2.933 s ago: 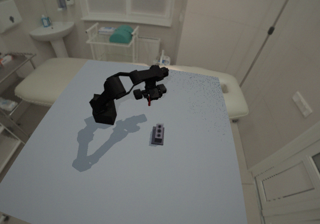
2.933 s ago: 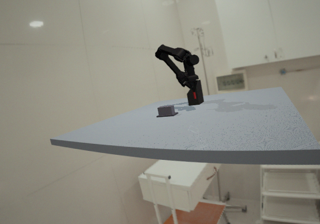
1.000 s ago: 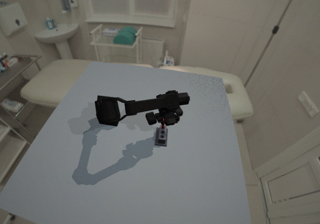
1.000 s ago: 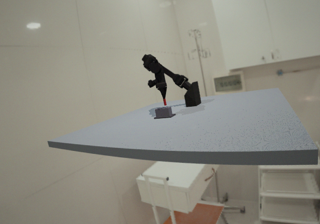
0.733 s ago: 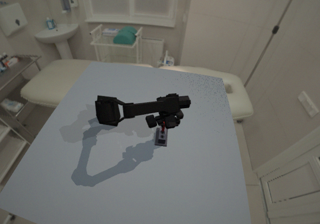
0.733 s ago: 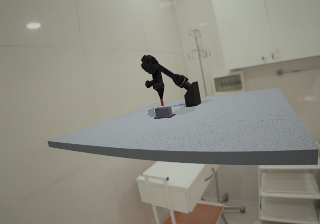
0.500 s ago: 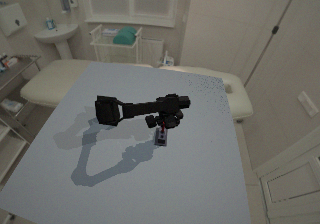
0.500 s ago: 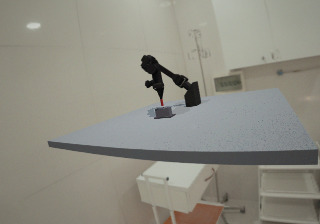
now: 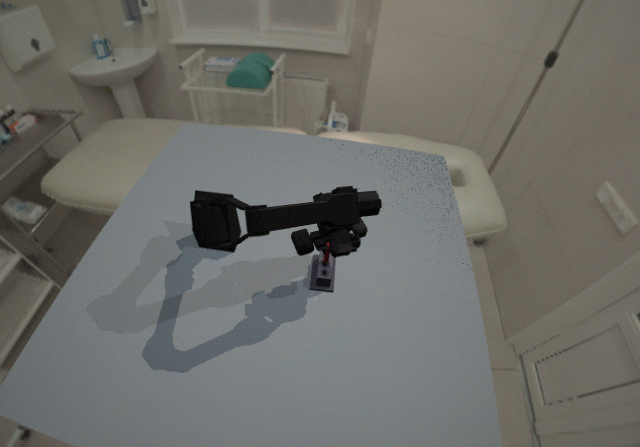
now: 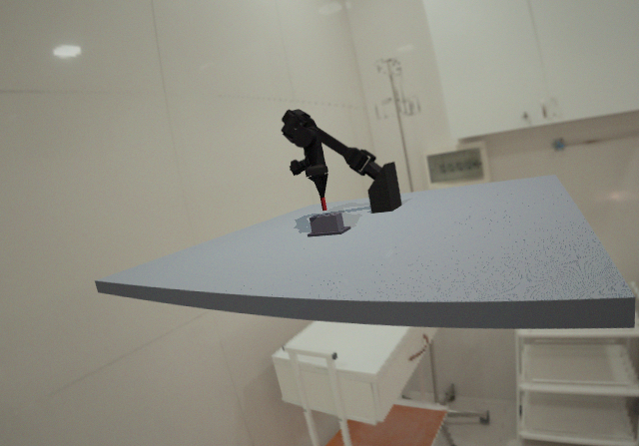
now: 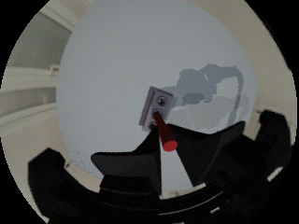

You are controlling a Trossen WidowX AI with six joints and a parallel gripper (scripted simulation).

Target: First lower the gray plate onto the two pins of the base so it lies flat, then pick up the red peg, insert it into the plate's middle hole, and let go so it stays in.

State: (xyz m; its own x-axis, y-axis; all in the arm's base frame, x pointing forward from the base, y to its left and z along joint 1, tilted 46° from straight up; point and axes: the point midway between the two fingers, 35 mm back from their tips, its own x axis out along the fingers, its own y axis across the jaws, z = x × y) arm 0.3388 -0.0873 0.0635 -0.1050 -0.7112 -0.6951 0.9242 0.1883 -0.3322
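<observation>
Now: gripper tip 70 mm above the gray plate. From my gripper tip the other things lie so: dark base (110 mm below); then red peg (right at my gripper tip).
</observation>
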